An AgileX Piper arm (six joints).
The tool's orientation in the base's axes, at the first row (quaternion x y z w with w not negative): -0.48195 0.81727 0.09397 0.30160
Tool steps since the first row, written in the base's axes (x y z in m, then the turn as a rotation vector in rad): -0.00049 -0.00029 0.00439 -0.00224 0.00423 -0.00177; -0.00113 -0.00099 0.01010 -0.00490 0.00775 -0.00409; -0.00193 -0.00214 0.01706 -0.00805 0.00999 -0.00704; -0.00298 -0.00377 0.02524 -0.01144 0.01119 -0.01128; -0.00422 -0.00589 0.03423 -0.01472 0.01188 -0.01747; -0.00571 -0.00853 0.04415 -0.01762 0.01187 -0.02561; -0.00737 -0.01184 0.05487 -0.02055 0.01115 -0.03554; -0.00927 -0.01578 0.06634 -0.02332 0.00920 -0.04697; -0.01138 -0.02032 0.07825 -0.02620 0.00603 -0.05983; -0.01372 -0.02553 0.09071 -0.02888 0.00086 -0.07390; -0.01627 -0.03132 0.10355 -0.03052 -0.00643 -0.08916
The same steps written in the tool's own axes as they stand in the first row. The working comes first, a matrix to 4 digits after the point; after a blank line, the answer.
The tool's axes in the first row as the columns of a matrix, in the base's axes (used below as rounded here):
-0.3535 -0.8445 0.4024
-0.7311 0.5178 0.4443
-0.5836 -0.1371 -0.8004

-0.00218 -0.00034 -0.00384 -0.00127 0.00432 0.00239; -0.00477 -0.00094 -0.00898 -0.00155 0.00871 0.00475; -0.00771 -0.00182 -0.01538 -0.00035 0.01294 0.00683; -0.01092 -0.00290 -0.02308 0.00245 0.01700 0.00940; -0.01418 -0.00418 -0.03171 0.00671 0.02098 0.01334; -0.01751 -0.00565 -0.04143 0.01250 0.02454 0.01868; -0.02076 -0.00743 -0.05214 0.01985 0.02800 0.02513; -0.02390 -0.00944 -0.06384 0.02893 0.03090 0.03230; -0.02679 -0.01164 -0.07624 0.03977 0.03345 0.04002; -0.02942 -0.01407 -0.08947 0.05271 0.03497 0.04791; -0.03178 -0.01667 -0.10334 0.06752 0.03467 0.05623
